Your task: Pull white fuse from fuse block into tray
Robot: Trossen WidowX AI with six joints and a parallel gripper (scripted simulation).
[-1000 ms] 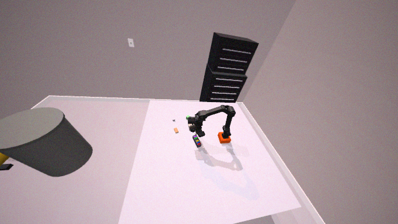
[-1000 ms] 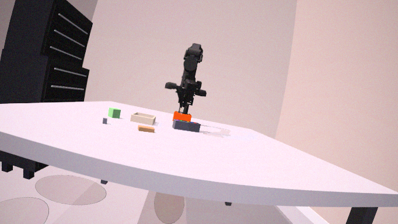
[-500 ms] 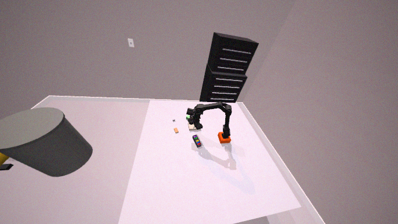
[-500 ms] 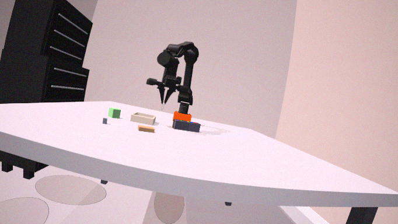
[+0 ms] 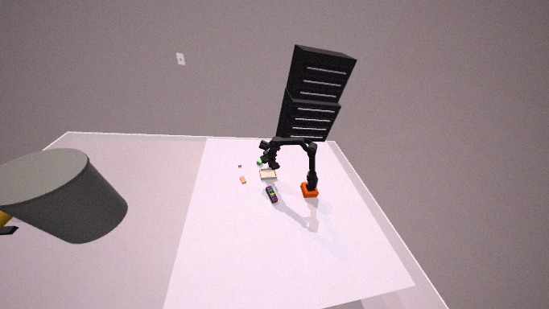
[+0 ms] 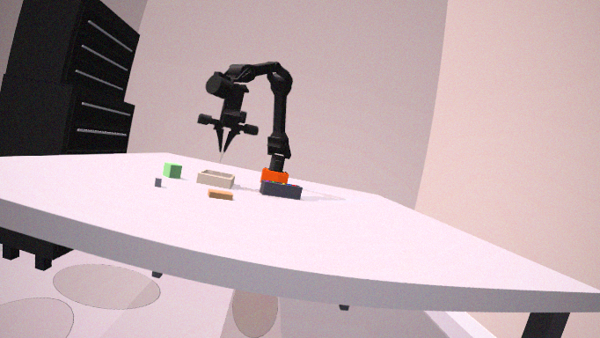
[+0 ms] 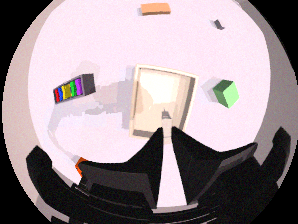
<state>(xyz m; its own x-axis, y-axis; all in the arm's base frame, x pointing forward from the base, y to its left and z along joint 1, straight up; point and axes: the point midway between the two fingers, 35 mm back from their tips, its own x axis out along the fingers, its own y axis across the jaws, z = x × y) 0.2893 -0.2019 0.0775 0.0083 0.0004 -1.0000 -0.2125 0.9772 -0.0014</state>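
My gripper tip is now 90 mm above the beige tray. Round my gripper tip: orange block: 210 mm ahead, 40 mm to the left, 90 mm below; then green cube: 50 mm ahead, 130 mm to the right, 80 mm below; then white fuse: 10 mm below.
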